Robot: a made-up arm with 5 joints. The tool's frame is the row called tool.
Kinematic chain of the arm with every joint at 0, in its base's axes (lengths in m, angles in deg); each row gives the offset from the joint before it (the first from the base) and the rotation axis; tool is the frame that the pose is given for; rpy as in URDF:
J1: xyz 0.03 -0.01 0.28 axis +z
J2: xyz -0.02 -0.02 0.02 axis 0 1 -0.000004
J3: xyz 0.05 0 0.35 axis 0 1 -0.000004
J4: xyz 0.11 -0.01 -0.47 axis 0 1 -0.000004
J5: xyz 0.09 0.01 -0.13 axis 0 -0.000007 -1
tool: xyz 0.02 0 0.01 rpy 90 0 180
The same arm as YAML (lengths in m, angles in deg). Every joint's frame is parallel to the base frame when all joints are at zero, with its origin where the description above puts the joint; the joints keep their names.
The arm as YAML. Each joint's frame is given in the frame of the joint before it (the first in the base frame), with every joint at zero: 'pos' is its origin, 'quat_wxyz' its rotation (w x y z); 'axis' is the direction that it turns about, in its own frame. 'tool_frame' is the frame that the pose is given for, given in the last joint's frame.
length_unit: m
angle_unit: deg
joints:
  - joint: J1
    pos: [0.03, -0.01, 0.28]
    quat_wxyz: [1.0, 0.0, 0.0, 0.0]
    axis: [0.0, 0.0, 1.0]
  - joint: J2
    pos: [-0.02, -0.02, 0.02]
    quat_wxyz: [1.0, 0.0, 0.0, 0.0]
    axis: [0.0, 1.0, 0.0]
  - joint: J3
    pos: [0.05, 0.0, 0.35]
    quat_wxyz: [1.0, 0.0, 0.0, 0.0]
    axis: [0.0, 1.0, 0.0]
  - joint: J4
    pos: [0.11, -0.01, -0.47]
    quat_wxyz: [1.0, 0.0, 0.0, 0.0]
    axis: [0.0, 1.0, 0.0]
  - joint: J5
    pos: [0.09, 0.01, -0.13]
    quat_wxyz: [1.0, 0.0, 0.0, 0.0]
    axis: [0.0, 0.0, -1.0]
tool_frame:
  pos: [0.02, 0.0, 0.01]
  quat_wxyz: [0.0, 0.0, 0.707107, 0.707107]

